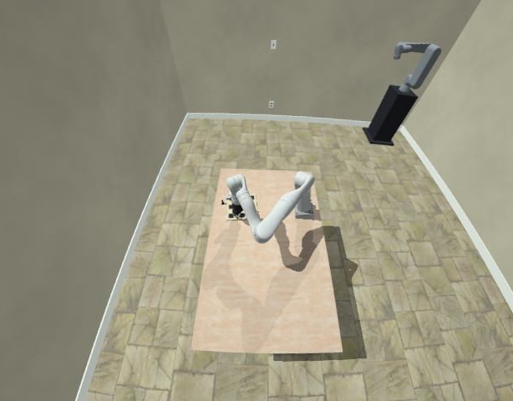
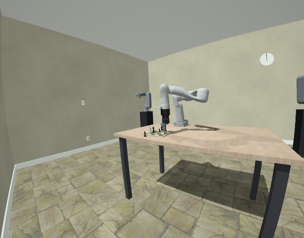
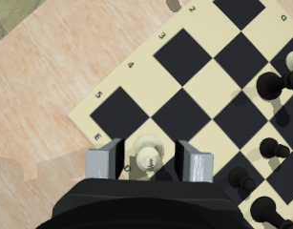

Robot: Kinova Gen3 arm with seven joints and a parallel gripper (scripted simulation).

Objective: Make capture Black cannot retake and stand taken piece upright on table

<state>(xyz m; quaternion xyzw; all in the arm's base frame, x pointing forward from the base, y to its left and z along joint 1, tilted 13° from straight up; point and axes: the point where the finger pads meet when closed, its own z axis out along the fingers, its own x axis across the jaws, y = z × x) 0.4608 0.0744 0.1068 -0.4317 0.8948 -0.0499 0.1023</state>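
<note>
My gripper is now 1 cm above the white chess piece. Round my hand: white piece (2 cm behind, 16 cm to the right, 3 cm below); chessboard (3 cm behind, 8 cm to the right, 5 cm below).
</note>
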